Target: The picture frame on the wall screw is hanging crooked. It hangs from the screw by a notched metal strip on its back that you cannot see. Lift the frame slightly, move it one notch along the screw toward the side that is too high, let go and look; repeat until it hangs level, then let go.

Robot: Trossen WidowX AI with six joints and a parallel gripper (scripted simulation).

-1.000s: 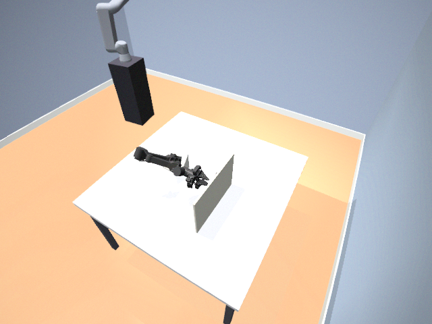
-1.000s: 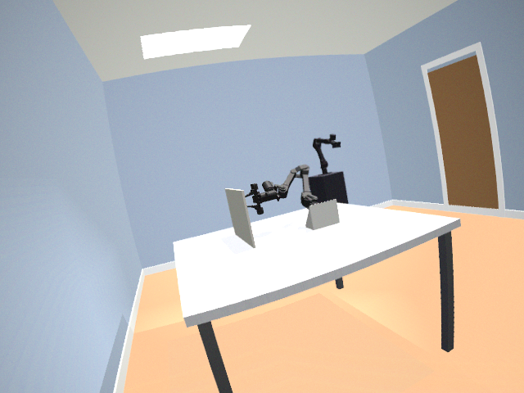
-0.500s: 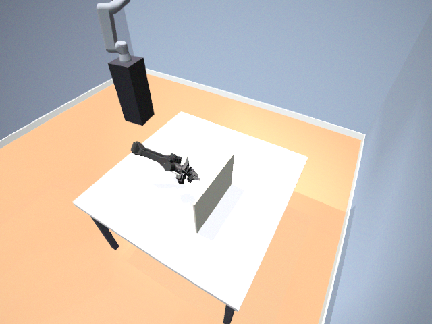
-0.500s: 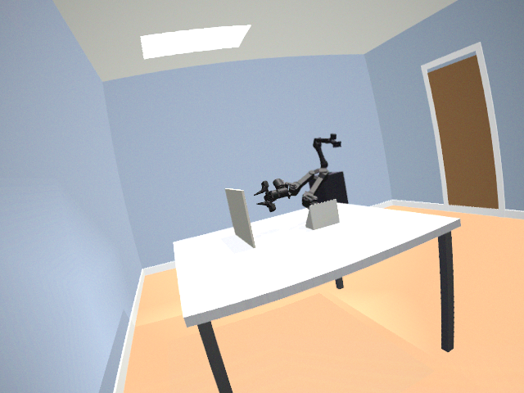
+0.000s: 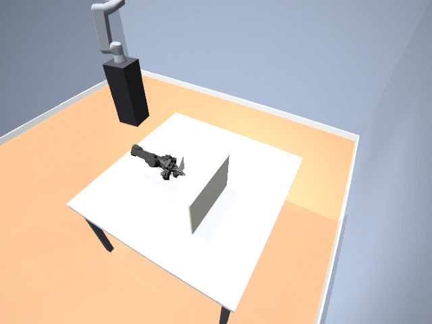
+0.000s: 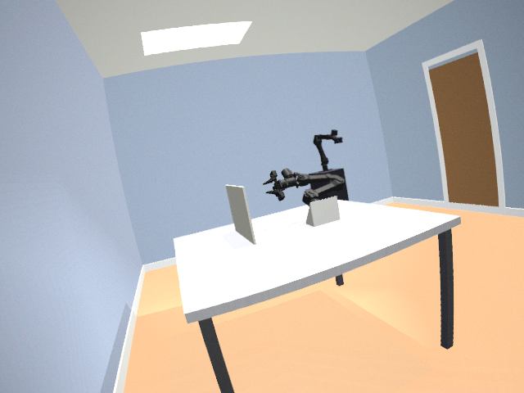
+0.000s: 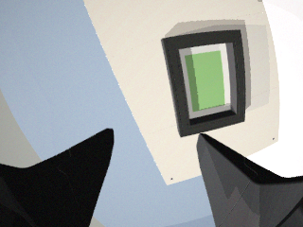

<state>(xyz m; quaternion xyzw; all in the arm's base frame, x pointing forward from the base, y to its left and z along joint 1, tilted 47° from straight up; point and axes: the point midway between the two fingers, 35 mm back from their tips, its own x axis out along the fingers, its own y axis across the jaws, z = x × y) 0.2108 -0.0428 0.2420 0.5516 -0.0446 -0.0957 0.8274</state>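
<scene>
Right now my gripper tip is 17 cm short of the picture frame, 1 cm to the right of it and 9 cm above it. Also, from my gripper tip: cream wall panel: 18 cm ahead, 1 cm to the right, 10 cm below.
</scene>
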